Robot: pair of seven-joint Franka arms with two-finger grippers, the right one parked.
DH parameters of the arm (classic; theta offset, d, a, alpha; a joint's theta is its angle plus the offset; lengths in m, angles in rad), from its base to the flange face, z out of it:
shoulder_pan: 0 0.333 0 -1.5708
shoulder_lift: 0 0 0 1.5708
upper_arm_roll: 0 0.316 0.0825 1.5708
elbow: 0 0 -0.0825 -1.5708
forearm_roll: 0 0.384 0 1.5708
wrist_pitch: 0 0 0.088 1.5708
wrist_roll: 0 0.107 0 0
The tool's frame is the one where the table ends.
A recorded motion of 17 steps. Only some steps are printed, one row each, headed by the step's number.
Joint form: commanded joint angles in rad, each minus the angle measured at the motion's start. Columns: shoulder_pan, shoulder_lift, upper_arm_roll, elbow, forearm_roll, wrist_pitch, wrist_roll.
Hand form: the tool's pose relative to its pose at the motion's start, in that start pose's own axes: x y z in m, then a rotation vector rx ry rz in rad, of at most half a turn. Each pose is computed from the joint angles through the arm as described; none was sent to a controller.
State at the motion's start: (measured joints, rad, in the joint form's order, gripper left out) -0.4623 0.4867 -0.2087 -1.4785 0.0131 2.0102 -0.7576
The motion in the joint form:
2: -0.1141 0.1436 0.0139 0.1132 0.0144 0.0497 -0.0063
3: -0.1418 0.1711 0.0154 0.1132 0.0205 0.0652 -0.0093
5: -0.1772 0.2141 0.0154 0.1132 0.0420 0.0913 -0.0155
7: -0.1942 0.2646 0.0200 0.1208 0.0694 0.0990 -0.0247
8: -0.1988 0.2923 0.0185 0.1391 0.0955 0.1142 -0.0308
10: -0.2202 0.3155 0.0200 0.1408 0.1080 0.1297 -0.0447
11: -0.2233 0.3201 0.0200 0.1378 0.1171 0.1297 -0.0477
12: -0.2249 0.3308 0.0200 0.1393 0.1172 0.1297 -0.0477
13: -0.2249 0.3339 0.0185 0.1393 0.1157 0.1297 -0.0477
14: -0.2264 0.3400 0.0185 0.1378 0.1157 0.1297 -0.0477
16: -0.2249 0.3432 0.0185 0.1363 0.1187 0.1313 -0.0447
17: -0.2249 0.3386 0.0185 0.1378 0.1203 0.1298 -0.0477
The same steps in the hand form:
2: -0.0231 0.0643 0.0506 -0.0156 0.0016 0.0862
3: -0.0355 0.0765 0.0707 -0.0055 -0.0079 0.1099
5: -0.0525 0.0913 0.1016 0.0149 -0.0137 0.1458
7: -0.0579 0.0938 0.1351 0.0533 -0.0241 0.1603
8: -0.0568 0.0975 0.1459 0.0596 -0.0074 0.1710
10: -0.0679 0.1052 0.1620 0.0690 -0.0066 0.1831
11: -0.0701 0.1051 0.1668 0.0790 -0.0064 0.1883
12: -0.0713 0.1047 0.1740 0.0848 -0.0136 0.1892
13: -0.0722 0.1049 0.1762 0.0852 -0.0177 0.1892
14: -0.0737 0.1044 0.1813 0.0903 -0.0235 0.1904
16: -0.0730 0.1030 0.1840 0.0937 -0.0241 0.1936
17: -0.0725 0.1038 0.1802 0.0917 -0.0193 0.1917

